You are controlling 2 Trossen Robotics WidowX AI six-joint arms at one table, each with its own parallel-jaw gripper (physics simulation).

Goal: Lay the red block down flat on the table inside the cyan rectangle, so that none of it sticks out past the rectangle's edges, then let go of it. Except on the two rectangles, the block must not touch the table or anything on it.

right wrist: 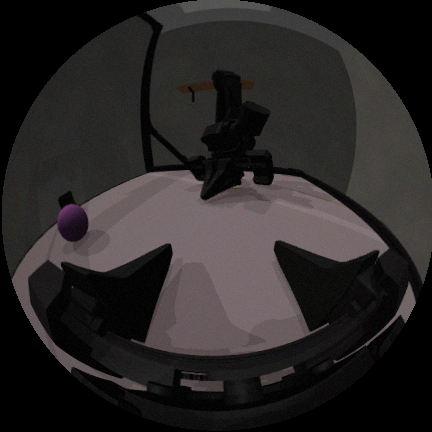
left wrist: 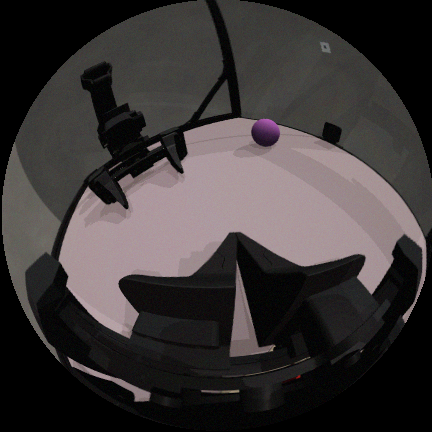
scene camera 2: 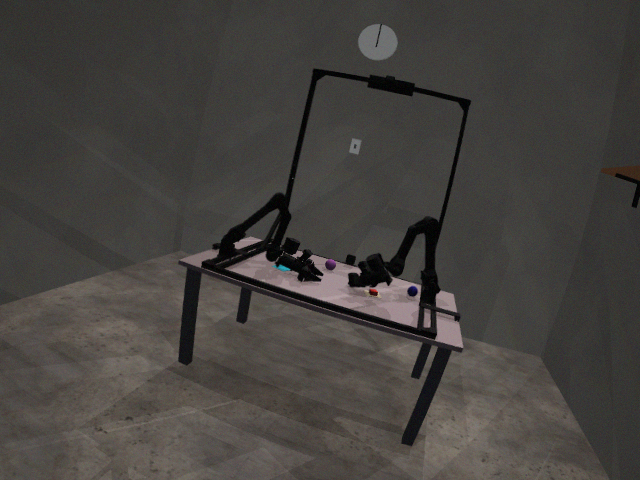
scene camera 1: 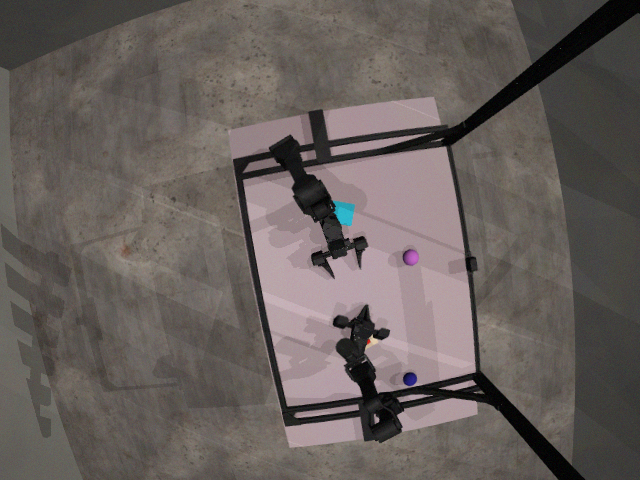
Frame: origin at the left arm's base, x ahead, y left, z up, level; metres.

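Seen in the pictures: left gripper, between the fingertips: (right wrist: 202, 198) (left wrist: 234, 236) (scene camera 2: 348, 283) (scene camera 1: 366, 304); right gripper, between the fingertips: (right wrist: 223, 247) (left wrist: 153, 187) (scene camera 2: 322, 277) (scene camera 1: 347, 274); left arm's base, origin of its link: (scene camera 2: 427, 302) (scene camera 1: 387, 401); right arm's base, origin of its link: (scene camera 2: 225, 256) (scene camera 1: 286, 152).
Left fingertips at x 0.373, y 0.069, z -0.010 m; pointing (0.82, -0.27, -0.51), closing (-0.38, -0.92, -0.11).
Offsets run from my left fingertips to a thing's top centre. "spot": to the spot under its first point. Level surfaces: height alone.
The red block @[0.013 m left, 0.127 m back, 0.010 m up] (scene camera 1: 368, 342) (scene camera 2: 373, 291) lies on a pale yellow rectangle @[spot: 0.024 m right, 0.136 m back, 0.009 m down] (scene camera 1: 374, 341) (scene camera 2: 379, 296), partly hidden under the left arm in scene camera 1; a sliver of red shows at the bottom of the left wrist view. The cyan rectangle @[spot: 0.056 m left, 0.310 m ahead, 0.008 m down] (scene camera 1: 345, 213) (scene camera 2: 282, 267) lies on the table, partly covered by the right arm in scene camera 1. My left gripper (scene camera 1: 366, 306) (left wrist: 234, 236) (right wrist: 202, 198) is shut and empty, its fingertips above and beyond the block toward the table's middle. My right gripper (scene camera 1: 346, 273) (scene camera 2: 321, 276) (left wrist: 153, 187) (right wrist: 223, 247) is open and empty, past the cyan rectangle toward the table's middle.
A purple ball @[0.154 m right, 0.153 m ahead, 0.046 m up] (scene camera 1: 410, 257) (scene camera 2: 330, 264) (left wrist: 265, 132) (right wrist: 73, 222) is at the right of the table in scene camera 1. A dark blue ball @[0.149 m right, 0.286 m back, 0.042 m up] (scene camera 1: 409, 378) (scene camera 2: 412, 290) is near the left arm's base. A black frame @[spot: 0.356 m left, 0.003 m back, 0.004 m up] (scene camera 1: 262, 310) (scene camera 2: 320, 305) runs around the table @[0.009 m down] (scene camera 1: 289, 436).
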